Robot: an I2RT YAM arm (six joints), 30 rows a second.
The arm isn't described. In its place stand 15 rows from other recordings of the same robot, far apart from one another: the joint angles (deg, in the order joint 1, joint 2, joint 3, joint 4, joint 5, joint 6), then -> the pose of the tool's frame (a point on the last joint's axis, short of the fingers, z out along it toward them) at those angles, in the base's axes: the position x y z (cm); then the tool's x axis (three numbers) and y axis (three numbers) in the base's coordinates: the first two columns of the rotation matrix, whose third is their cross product.
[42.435, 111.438, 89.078, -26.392, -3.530, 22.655] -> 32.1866, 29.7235, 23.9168, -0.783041, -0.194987, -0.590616, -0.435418, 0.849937, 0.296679
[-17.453, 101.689, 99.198, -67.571, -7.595, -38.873] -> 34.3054, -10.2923, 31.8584, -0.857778, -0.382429, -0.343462, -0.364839, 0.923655, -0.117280
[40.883, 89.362, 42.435, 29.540, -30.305, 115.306] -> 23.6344, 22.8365, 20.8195, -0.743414, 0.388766, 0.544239, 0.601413, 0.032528, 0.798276
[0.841, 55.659, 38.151, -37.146, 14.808, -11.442] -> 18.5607, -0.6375, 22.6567, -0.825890, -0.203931, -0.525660, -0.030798, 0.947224, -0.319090
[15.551, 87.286, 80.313, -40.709, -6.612, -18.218] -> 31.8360, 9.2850, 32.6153, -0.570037, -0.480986, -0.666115, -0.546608, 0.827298, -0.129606
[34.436, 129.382, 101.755, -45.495, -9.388, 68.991] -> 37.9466, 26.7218, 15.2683, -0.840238, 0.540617, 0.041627, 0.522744, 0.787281, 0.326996
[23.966, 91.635, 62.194, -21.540, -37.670, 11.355] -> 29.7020, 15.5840, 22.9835, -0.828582, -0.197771, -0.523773, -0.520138, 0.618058, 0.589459
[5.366, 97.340, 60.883, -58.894, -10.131, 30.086] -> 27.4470, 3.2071, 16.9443, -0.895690, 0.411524, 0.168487, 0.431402, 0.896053, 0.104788
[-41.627, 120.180, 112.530, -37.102, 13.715, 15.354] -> 35.3661, -32.5585, 29.2120, -0.303277, 0.613648, -0.729012, 0.883014, 0.468566, 0.027073
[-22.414, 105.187, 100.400, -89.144, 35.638, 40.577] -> 29.8322, -14.5482, 30.4936, -0.522949, 0.787541, -0.326042, 0.807234, 0.334779, -0.486103
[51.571, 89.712, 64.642, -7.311, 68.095, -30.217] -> 23.7028, 24.5603, 28.1290, -0.385650, -0.788145, -0.479690, 0.000763, 0.519634, -0.854388
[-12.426, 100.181, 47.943, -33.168, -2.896, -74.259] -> 26.6901, -5.6967, 10.7198, -0.467124, -0.881401, -0.070201, -0.879702, 0.471276, -0.063428
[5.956, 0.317, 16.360, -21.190, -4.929, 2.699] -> 8.3135, 1.1749, 23.0512, -0.098004, 0.036945, -0.994500, -0.184083, 0.981393, 0.054599
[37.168, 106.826, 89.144, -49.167, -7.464, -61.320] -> 30.8812, 23.9934, 24.8453, 0.209612, -0.932705, -0.293471, -0.949824, -0.122968, -0.287598
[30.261, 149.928, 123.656, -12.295, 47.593, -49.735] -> 50.6739, 26.5219, 13.0045, -0.469206, -0.869541, -0.154092, -0.308259, 0.324788, -0.894142
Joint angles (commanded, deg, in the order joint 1, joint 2, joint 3, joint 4, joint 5, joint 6), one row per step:
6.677, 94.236, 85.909, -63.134, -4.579, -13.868
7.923, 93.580, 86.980, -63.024, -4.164, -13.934
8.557, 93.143, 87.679, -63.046, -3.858, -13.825
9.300, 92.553, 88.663, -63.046, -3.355, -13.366
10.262, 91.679, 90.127, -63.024, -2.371, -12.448
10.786, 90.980, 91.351, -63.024, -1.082, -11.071
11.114, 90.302, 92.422, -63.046, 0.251, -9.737
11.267, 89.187, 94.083, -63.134, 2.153, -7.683
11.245, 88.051, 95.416, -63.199, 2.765, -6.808
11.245, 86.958, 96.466, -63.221, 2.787, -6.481
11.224, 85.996, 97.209, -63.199, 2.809, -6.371
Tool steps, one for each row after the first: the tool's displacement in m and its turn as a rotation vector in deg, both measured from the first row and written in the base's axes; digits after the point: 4 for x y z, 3 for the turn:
-0.0015, 0.0067, 0.0089, -0.176, -1.880, 1.170
-0.0026, 0.0099, 0.0147, -0.266, -3.010, 1.592
-0.0043, 0.0136, 0.0228, -0.333, -4.581, 1.719
-0.0070, 0.0180, 0.0349, -0.500, -6.947, 1.438
-0.0092, 0.0198, 0.0448, -0.792, -8.887, 0.161
-0.0115, 0.0203, 0.0539, -1.117, -10.665, -1.311
-0.0157, 0.0192, 0.0681, -1.385, -13.435, -3.909
-0.0206, 0.0177, 0.0807, -0.994, -15.809, -5.076
-0.0258, 0.0166, 0.0916, -0.362, -17.842, -5.456
-0.0305, 0.0156, 0.1002, 0.082, -19.511, -5.646

